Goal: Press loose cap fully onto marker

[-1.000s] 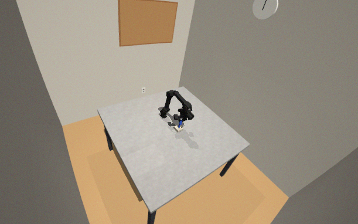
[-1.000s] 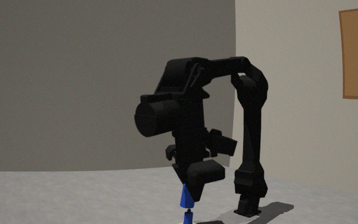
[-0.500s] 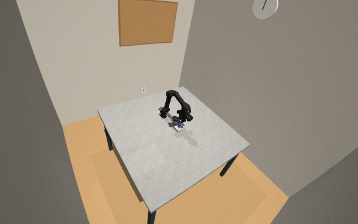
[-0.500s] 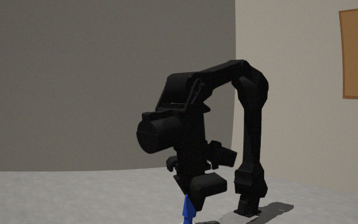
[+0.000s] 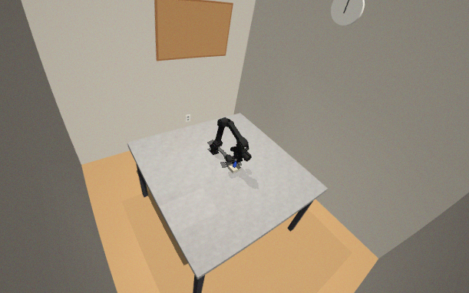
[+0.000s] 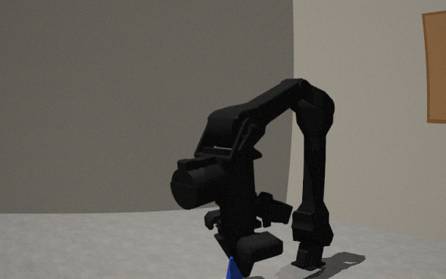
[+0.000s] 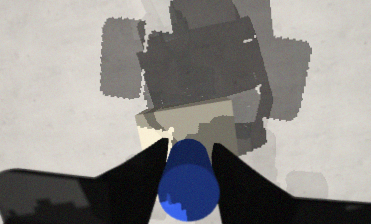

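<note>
My gripper tip is now 1 cm below the blue cap and 1 cm short of it.
</note>
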